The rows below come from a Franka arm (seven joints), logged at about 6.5 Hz.
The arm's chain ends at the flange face. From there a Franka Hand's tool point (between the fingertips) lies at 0.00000 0.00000 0.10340 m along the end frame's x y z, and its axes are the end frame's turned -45 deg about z.
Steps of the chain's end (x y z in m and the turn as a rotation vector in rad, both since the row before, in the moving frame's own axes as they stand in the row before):
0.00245, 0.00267, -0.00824, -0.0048, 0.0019, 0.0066
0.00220, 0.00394, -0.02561, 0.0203, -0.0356, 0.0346
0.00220, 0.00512, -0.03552, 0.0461, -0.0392, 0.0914
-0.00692, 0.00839, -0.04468, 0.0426, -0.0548, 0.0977
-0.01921, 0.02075, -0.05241, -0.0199, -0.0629, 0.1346
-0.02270, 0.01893, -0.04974, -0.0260, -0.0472, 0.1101
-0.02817, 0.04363, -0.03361, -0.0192, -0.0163, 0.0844
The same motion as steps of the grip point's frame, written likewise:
-0.00037, 0.00411, -0.00824, -0.0047, -0.0021, 0.0066
-0.00228, 0.00024, -0.02570, 0.0395, -0.0108, 0.0346
-0.00128, -0.00103, -0.03571, 0.0603, 0.0049, 0.0914
-0.01137, -0.00611, -0.04493, 0.0689, -0.0086, 0.0977
-0.03408, -0.00245, -0.05263, 0.0304, -0.0585, 0.1346
-0.03469, -0.00451, -0.04989, 0.0150, -0.0518, 0.1101
-0.05337, 0.01103, -0.03364, -0.0021, -0.0251, 0.0844

